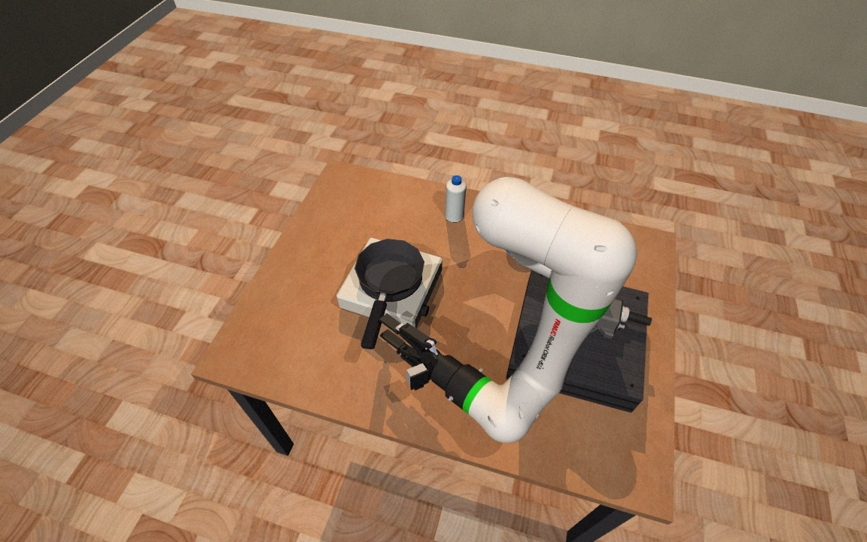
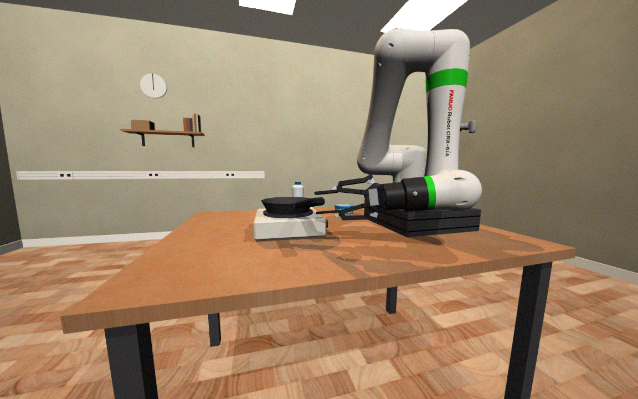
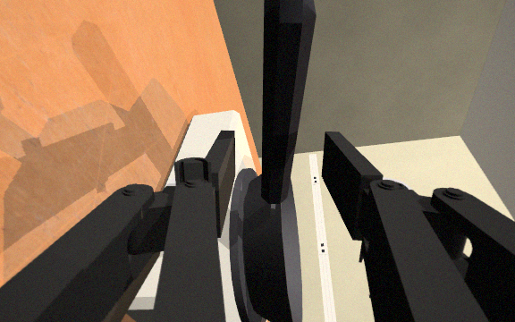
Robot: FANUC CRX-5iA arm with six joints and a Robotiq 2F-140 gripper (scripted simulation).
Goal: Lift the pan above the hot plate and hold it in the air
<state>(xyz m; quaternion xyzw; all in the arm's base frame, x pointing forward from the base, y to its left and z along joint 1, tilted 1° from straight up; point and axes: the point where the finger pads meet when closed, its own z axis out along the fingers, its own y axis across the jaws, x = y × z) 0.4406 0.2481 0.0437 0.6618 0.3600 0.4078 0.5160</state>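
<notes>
Now: the black pan 8 cm ahead of my hand, 15 cm to the right of it and 3 cm below it. Round my hand: white hot plate 7 cm ahead, 21 cm to the right, 10 cm below; then white roll 24 cm behind, 50 cm to the right, 12 cm below.
</notes>
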